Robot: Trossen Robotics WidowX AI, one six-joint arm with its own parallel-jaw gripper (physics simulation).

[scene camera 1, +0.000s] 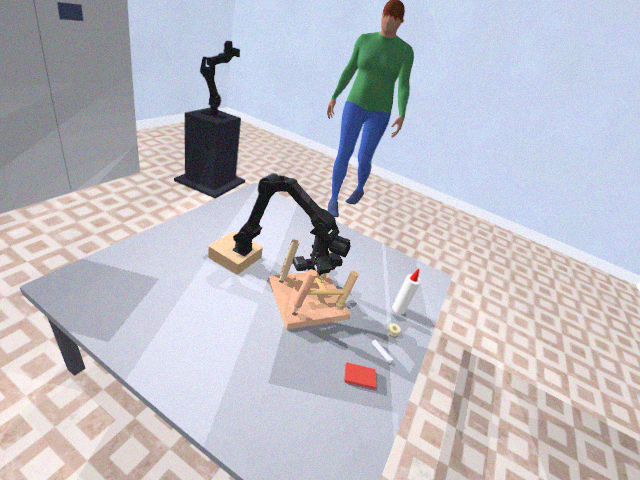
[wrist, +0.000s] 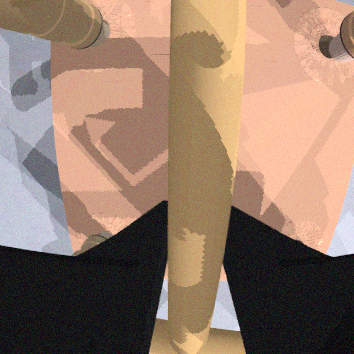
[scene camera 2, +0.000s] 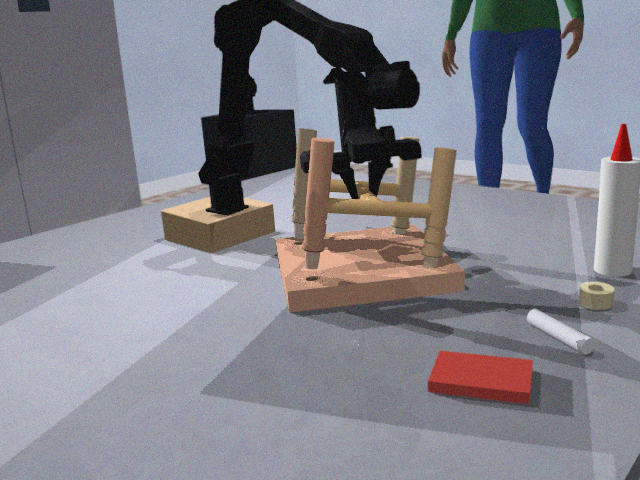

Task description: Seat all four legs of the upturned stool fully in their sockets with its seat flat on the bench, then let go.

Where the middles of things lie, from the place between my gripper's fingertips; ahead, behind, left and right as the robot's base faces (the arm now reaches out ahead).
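Taking the stool leg point(scene camera 2: 322, 149) first, my hand is 40 mm below it, 10 mm short of it and 130 mm to the left of it. The glue bottle point(scene camera 2: 609, 260) is 10 mm above my hand, 360 mm ahead of it and 160 mm to the left of it. I find the tape roll point(scene camera 2: 594, 295) 90 mm below my hand, 20 mm to the left of it and 360 mm ahead, whereas the red flat block point(scene camera 2: 507, 379) is 100 mm below my hand, 300 mm ahead of it and 240 mm to the right.
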